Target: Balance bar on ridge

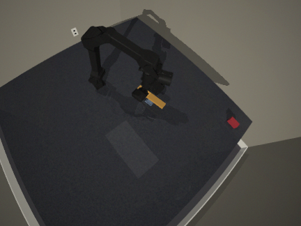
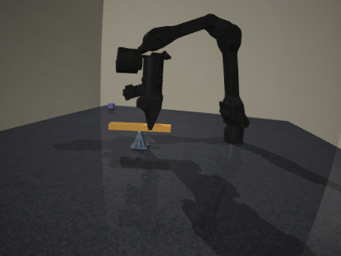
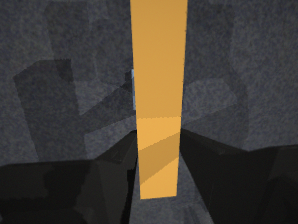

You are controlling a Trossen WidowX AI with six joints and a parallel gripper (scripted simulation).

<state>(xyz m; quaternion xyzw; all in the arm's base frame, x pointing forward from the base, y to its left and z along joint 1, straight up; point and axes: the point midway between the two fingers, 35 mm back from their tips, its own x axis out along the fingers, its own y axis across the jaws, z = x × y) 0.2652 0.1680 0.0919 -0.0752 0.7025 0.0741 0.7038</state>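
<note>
The orange bar lies 3 cm ahead of my gripper tip and 1 cm to the left of it. Round my gripper tip: blue-grey triangular ridge (3 cm below, 3 cm ahead, 1 cm to the left); then small purple cube (67 cm to the right, 47 cm ahead, 4 cm below); then red block (47 cm ahead, 33 cm to the left, 4 cm below).
</note>
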